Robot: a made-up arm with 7 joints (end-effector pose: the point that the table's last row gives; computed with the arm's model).
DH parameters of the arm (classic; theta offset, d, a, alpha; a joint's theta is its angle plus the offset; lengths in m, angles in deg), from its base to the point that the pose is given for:
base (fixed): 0 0.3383 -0.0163 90
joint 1: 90 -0.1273 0.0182 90
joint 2: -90 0.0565 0.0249 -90
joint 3: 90 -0.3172 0.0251 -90
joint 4: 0 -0.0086 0.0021 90
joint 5: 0 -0.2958 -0.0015 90
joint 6: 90 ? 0.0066 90
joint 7: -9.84 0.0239 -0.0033 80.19
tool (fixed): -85.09 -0.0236 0 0
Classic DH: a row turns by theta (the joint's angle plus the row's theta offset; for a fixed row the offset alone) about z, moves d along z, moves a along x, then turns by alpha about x.
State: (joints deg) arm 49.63 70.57 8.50 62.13 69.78 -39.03 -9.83
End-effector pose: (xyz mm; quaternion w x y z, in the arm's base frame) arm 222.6 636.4 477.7 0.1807 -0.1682 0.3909 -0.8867
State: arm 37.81 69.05 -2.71 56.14 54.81 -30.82 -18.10
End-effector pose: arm 255.8 641.3 378.9 0.1160 -0.4680 0.3932 -0.7829
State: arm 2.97 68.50 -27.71 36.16 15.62 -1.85 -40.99
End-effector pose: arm 170.5 657.0 184.6 0.1604 -0.9304 0.3274 -0.0368
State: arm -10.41 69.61 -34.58 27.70 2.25 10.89 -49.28
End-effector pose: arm 114.0 664.1 160.3 0.2543 -0.8636 0.3212 0.2938
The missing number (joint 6, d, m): 0.0386
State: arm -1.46 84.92 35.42 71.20 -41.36 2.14 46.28
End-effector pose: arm 229.5 542.5 546.7 0.0676 -0.8578 0.4476 0.2436
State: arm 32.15 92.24 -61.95 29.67 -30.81 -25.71 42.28
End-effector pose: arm 152.4 710.3 408.1 0.3109 0.6395 -0.3211 -0.6254
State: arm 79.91 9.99 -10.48 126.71 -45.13 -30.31 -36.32
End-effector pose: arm 127.1 205.0 576.1 0.6004 0.2463 0.3553 -0.6728
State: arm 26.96 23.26 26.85 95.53 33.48 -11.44 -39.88
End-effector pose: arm 322.8 427.0 258.2 0.0006 -0.3582 0.1637 -0.9192
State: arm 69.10 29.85 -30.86 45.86 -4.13 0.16 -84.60
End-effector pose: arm 465.2 374.0 383.3 0.3879 -0.5932 0.1882 -0.6799
